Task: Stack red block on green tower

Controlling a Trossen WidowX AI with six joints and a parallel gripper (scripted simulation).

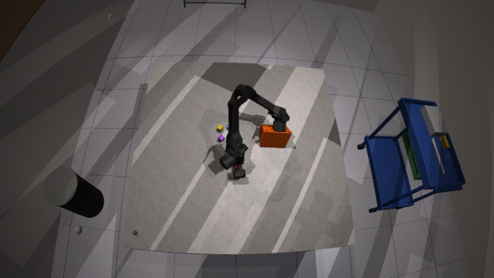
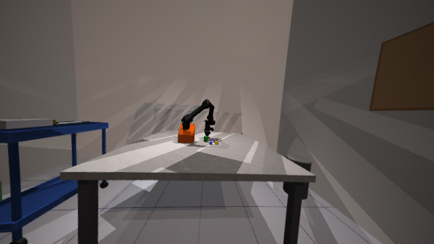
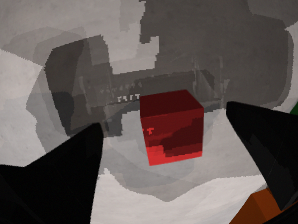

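My gripper tip is 10 cm short of the purple block, 17 cm to the left of it and 1 cm below it. From my gripper tip the other things lie so: red block 1 cm above; blue block 5 cm ahead, 25 cm to the right, 1 cm above; yellow block 11 cm ahead, 24 cm to the right, 1 cm above.
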